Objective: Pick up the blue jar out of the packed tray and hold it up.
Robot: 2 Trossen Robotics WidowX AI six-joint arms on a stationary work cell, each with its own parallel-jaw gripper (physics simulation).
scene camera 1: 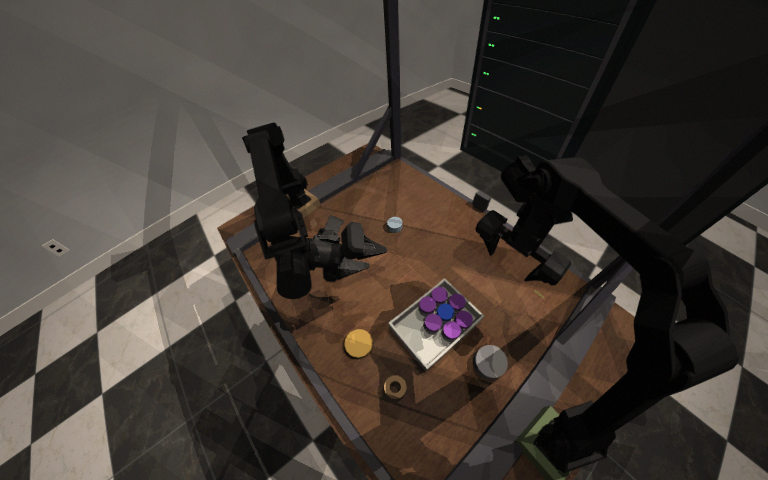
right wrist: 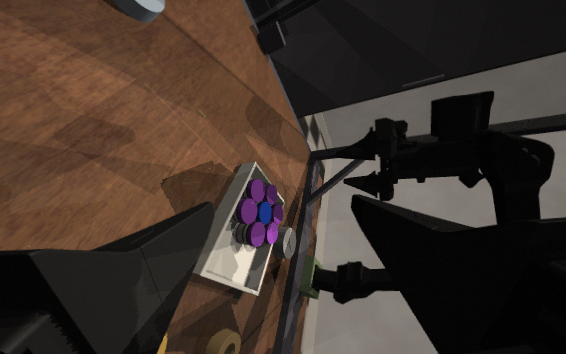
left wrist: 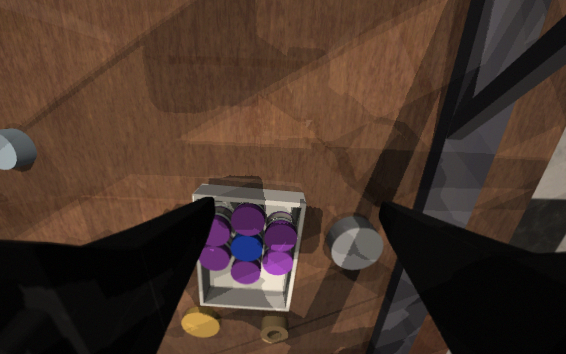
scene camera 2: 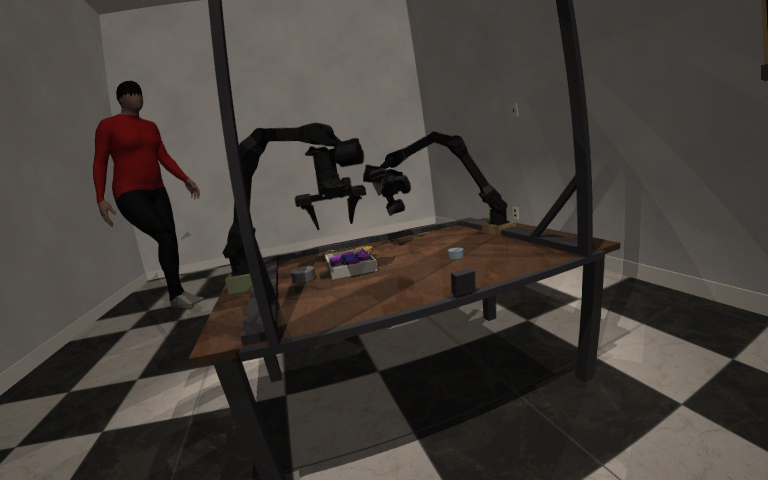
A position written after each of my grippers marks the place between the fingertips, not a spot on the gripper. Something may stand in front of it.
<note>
In view: my left gripper (scene camera 1: 508, 266), my right gripper (scene camera 1: 377, 258), a blue jar (left wrist: 245, 248), a grey cylinder (scene camera 1: 490, 362) and a tray (scene camera 1: 428, 347).
The grey cylinder also shows in the left wrist view (left wrist: 354, 243). My left gripper also shows in the right wrist view (right wrist: 339, 169), in the left wrist view (left wrist: 298, 207) and in scene camera 2 (scene camera 2: 335, 227). My right gripper shows as well in the right wrist view (right wrist: 283, 204) and in scene camera 2 (scene camera 2: 385, 205).
</note>
